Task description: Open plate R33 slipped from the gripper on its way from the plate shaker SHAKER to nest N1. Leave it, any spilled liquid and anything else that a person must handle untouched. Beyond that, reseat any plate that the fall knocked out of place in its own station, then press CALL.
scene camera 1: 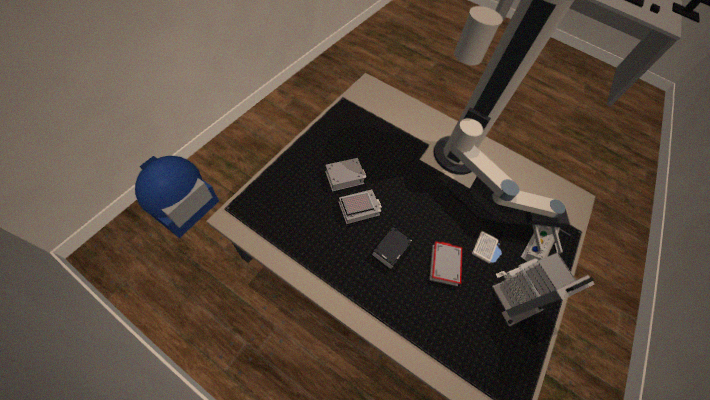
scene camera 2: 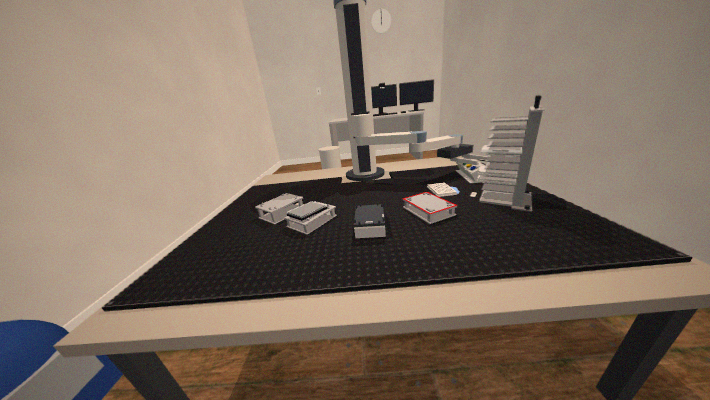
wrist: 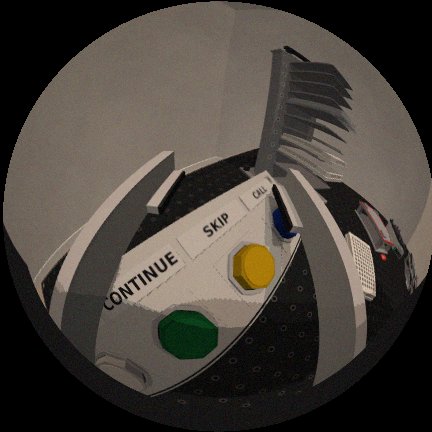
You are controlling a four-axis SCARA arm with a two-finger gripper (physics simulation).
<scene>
My gripper touches a button panel.
My gripper is seen too in the wrist view.
</scene>
